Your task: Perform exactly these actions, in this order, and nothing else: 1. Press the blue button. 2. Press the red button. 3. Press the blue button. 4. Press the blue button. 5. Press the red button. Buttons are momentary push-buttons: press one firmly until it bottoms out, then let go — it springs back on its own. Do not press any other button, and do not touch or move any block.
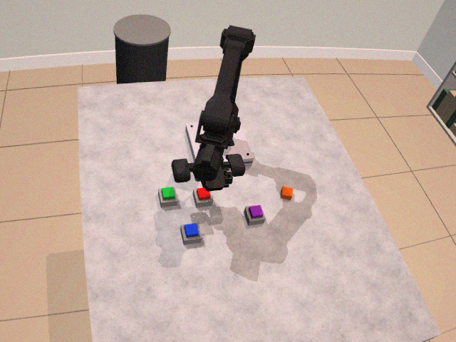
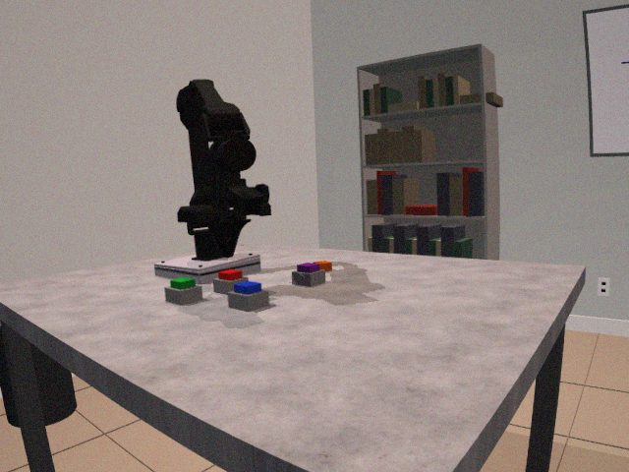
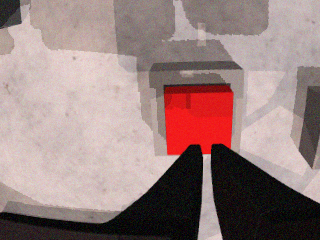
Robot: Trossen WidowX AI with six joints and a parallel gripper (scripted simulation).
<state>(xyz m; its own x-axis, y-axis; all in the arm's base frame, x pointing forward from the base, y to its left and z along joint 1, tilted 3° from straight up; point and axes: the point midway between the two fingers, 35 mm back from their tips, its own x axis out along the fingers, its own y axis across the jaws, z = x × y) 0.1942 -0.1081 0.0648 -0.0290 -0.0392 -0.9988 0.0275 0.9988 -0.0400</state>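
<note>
The red button lies 30 mm below my gripper tip. Round my gripper tip: green button 20 mm behind, 100 mm to the right, 30 mm below; then purple button 90 mm ahead, 130 mm to the left, 30 mm below; then blue button 110 mm ahead, 60 mm to the right, 30 mm below.
</note>
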